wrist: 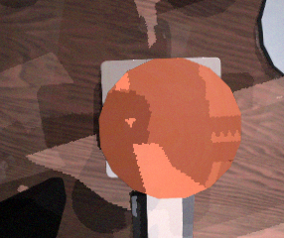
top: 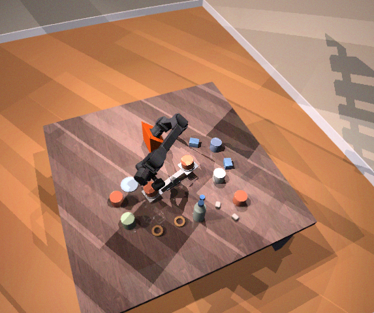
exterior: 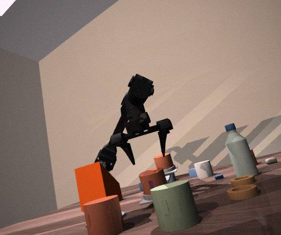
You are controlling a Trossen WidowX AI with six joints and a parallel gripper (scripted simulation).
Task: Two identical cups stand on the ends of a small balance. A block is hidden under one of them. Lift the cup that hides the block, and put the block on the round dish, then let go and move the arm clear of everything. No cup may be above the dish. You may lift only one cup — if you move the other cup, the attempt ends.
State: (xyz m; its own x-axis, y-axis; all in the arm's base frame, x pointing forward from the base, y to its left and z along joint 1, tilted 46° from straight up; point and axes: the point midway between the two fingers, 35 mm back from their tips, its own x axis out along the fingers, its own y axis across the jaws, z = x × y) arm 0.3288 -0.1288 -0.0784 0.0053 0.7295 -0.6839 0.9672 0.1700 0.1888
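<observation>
The grey block lies 8 cm below my gripper tip. From my gripper tip the other things lie so: white cylinder (41 cm to the left, 8 cm below, 7 cm ahead); green cylinder (19 cm to the right, 12 cm ahead, 8 cm below); pale blue round dish (12 cm below, 11 cm behind, 10 cm to the right).
</observation>
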